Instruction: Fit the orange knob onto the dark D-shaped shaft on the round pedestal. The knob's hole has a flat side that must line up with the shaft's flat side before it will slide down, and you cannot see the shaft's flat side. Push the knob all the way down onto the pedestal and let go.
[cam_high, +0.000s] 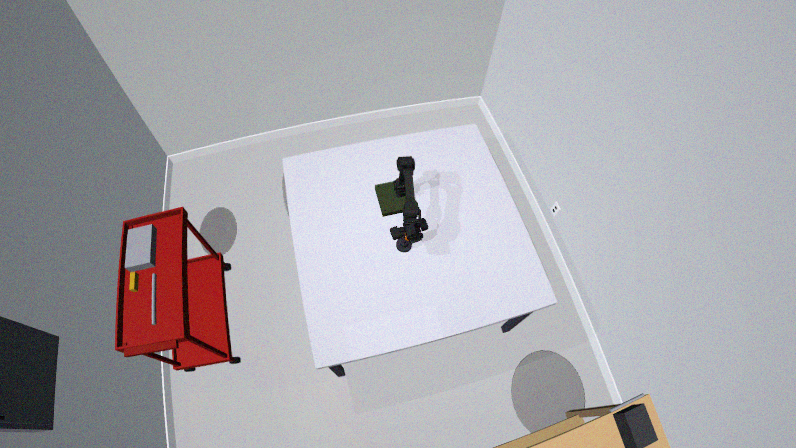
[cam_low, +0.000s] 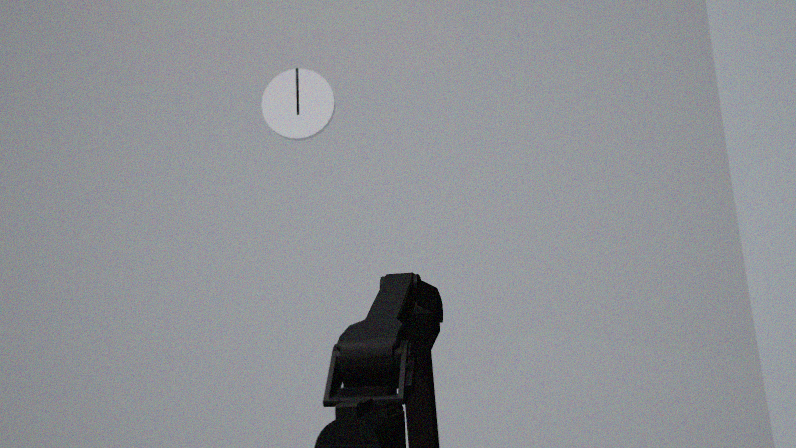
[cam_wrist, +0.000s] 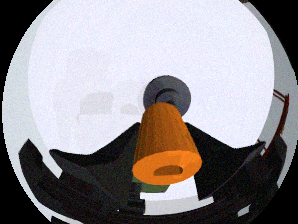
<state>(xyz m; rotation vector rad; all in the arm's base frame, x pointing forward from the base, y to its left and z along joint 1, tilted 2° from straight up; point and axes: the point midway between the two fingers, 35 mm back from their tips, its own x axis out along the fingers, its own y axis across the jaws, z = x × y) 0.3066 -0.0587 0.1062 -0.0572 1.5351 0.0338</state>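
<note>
The dark round pedestal is 20 mm to the right of my gripper tip and 70 mm below it. The rest, counted from my gripper tip: orange knob: 20 mm above.
</note>
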